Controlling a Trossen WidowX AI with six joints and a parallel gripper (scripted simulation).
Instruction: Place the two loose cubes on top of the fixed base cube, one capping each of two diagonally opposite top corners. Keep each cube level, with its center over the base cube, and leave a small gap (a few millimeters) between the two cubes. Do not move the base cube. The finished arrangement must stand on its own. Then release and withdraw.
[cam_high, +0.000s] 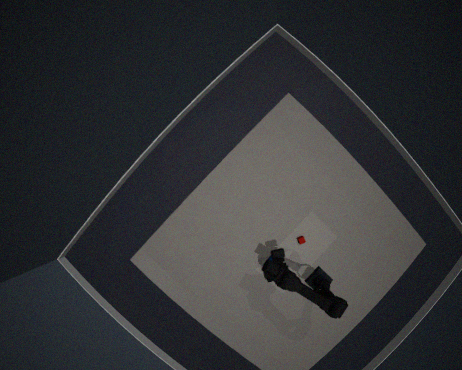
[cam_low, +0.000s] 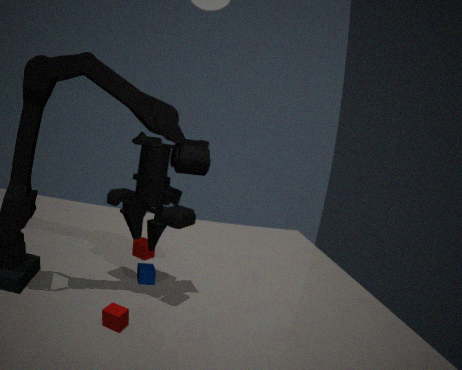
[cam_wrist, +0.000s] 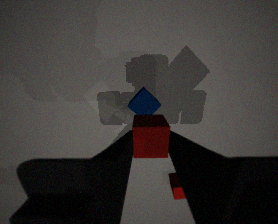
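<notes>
Right now my gripper tip is 2 cm to the right of the blue cube and 7 cm above it.
</notes>
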